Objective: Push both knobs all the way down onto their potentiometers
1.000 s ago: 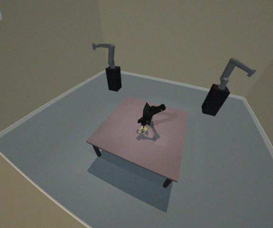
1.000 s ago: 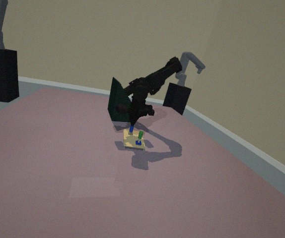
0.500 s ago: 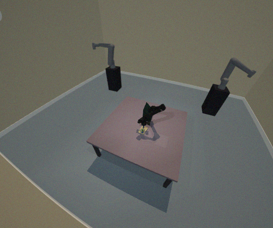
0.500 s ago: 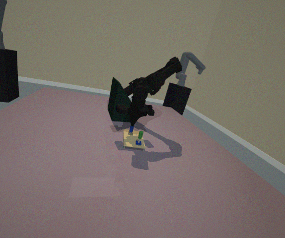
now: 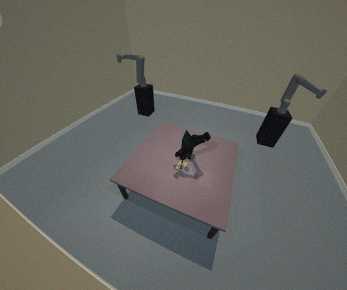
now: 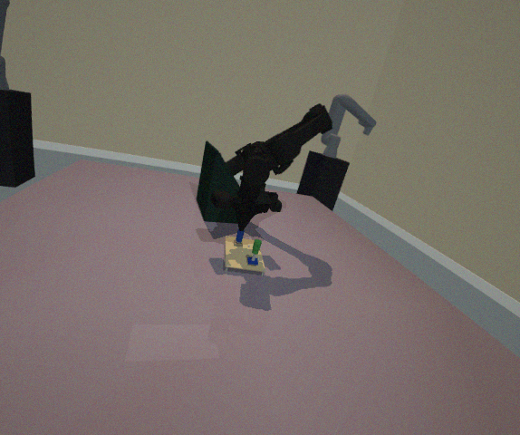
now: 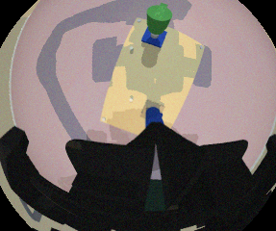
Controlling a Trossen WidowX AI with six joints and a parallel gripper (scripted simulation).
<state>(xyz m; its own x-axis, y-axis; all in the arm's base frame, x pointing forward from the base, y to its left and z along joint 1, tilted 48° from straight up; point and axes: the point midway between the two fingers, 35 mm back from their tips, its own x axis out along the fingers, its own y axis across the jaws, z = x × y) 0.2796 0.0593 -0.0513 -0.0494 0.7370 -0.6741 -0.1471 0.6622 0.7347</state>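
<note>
The blue knob is 10 mm below my gripper tip.
</note>
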